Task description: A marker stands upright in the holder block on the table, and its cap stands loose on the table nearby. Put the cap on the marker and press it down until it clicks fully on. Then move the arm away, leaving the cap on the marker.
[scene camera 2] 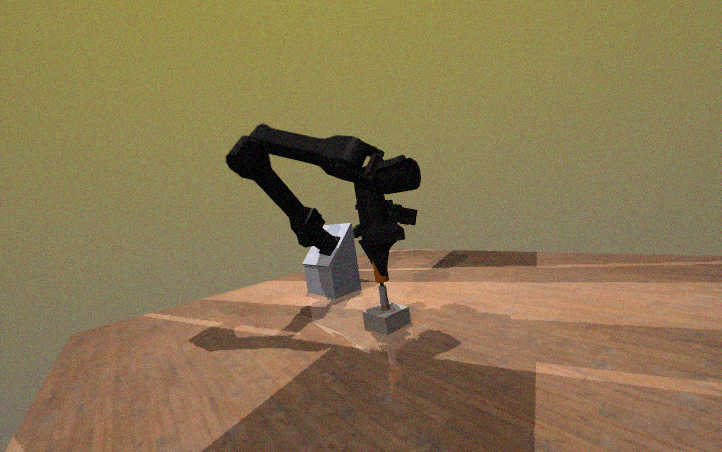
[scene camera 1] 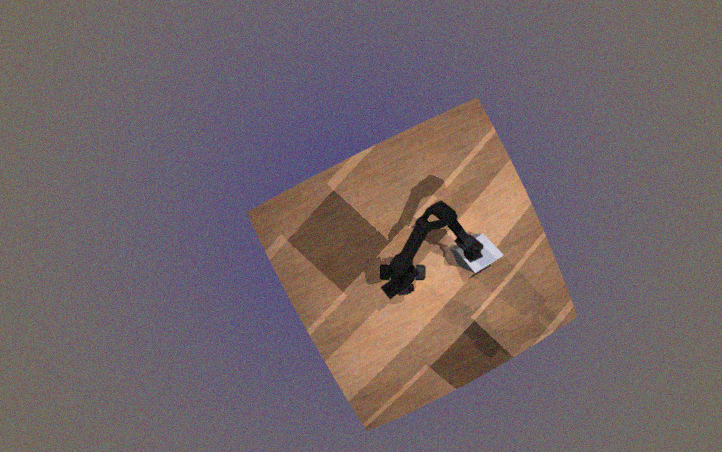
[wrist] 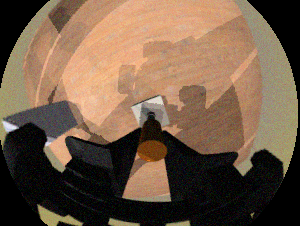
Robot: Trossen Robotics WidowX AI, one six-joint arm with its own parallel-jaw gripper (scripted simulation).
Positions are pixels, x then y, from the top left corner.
Labels:
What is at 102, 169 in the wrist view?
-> My gripper.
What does my gripper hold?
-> An orange cap.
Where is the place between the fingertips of my gripper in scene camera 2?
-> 381, 273

